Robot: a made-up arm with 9 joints.
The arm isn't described. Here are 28 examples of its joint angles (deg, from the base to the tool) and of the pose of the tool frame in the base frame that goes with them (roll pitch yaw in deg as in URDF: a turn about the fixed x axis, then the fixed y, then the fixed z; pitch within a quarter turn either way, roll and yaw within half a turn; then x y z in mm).
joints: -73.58 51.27 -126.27 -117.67 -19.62 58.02 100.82 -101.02 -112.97
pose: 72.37 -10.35 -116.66 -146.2 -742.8 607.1
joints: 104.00 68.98 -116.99 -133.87 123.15 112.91 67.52 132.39 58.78
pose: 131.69 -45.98 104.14 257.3 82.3 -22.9
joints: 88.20 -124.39 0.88 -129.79 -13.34 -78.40 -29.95 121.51 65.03
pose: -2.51 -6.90 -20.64 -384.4 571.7 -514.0
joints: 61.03 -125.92 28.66 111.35 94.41 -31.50 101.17 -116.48 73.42
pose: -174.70 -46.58 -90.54 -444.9 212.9 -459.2
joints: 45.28 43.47 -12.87 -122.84 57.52 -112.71 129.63 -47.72 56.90
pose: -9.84 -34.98 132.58 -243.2 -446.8 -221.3
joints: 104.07 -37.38 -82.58 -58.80 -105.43 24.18 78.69 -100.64 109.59
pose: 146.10 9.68 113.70 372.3 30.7 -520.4
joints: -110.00 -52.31 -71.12 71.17 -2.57 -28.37 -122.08 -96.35 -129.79
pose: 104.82 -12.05 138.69 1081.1 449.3 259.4
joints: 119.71 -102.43 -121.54 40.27 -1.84 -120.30 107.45 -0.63 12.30
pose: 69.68 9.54 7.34 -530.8 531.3 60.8
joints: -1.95 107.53 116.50 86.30 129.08 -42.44 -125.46 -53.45 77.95
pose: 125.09 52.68 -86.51 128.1 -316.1 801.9
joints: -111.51 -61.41 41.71 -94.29 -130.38 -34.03 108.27 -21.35 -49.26
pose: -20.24 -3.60 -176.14 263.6 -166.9 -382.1
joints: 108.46 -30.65 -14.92 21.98 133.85 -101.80 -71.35 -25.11 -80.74
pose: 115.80 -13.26 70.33 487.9 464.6 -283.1
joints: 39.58 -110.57 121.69 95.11 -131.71 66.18 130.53 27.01 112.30
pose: 13.64 -29.96 -30.08 -1371.0 5.2 335.0
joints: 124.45 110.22 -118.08 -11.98 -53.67 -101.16 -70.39 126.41 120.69
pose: 157.04 -19.69 -112.58 378.0 1079.6 196.2
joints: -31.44 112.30 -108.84 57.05 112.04 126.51 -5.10 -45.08 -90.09
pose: 45.92 68.62 -175.31 -208.4 327.8 3.2
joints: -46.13 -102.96 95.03 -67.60 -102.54 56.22 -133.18 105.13 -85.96
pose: 130.90 5.56 62.37 123.6 -666.2 -901.3
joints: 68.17 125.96 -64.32 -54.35 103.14 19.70 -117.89 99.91 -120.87
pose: 153.89 -59.14 25.90 264.0 377.6 -367.4
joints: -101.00 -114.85 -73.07 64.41 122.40 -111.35 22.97 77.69 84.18
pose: -75.43 1.61 99.98 7.4 -582.3 -38.2
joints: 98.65 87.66 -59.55 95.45 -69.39 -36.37 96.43 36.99 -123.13
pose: 17.93 18.18 -167.02 -608.2 333.5 28.8
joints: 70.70 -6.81 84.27 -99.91 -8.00 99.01 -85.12 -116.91 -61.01
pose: 120.36 -48.53 71.98 288.8 816.6 599.7
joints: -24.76 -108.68 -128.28 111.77 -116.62 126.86 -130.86 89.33 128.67
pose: -82.26 5.73 -43.83 -863.1 -141.9 597.7
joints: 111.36 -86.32 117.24 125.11 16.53 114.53 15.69 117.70 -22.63
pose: -133.78 4.29 57.68 219.4 237.4 -42.8
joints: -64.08 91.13 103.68 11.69 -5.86 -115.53 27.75 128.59 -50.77
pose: 48.15 24.78 80.00 -106.4 205.5 115.4
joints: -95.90 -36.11 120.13 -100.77 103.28 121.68 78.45 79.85 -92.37
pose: -176.12 35.37 110.99 190.1 -381.3 166.0
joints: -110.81 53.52 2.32 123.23 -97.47 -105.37 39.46 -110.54 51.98
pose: 66.67 -28.78 -78.97 43.7 205.2 -378.5
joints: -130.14 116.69 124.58 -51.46 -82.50 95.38 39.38 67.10 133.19
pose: 61.64 18.82 154.58 140.6 311.5 514.0
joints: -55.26 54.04 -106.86 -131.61 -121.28 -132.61 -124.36 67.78 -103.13
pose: -16.84 15.91 157.61 -367.8 -156.5 1289.8
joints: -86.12 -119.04 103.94 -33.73 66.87 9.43 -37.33 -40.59 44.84
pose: -161.28 -67.09 38.51 -159.6 -492.7 240.0
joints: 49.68 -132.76 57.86 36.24 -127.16 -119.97 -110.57 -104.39 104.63
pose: -143.09 -53.83 -46.95 -1194.4 231.5 -310.9
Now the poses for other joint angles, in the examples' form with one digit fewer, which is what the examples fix.
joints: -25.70 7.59 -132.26 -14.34 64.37 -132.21 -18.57 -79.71 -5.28
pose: -142.2 15.0 -112.9 -144 -632 421
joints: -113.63 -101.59 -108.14 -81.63 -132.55 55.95 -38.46 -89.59 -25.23
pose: 155.7 21.7 137.5 -389 -8 -404
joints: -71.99 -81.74 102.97 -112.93 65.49 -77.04 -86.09 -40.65 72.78
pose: -146.5 -32.5 -76.4 -274 -46 273
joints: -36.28 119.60 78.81 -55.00 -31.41 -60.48 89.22 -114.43 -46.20
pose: 146.1 -31.7 -67.0 200 -32 392
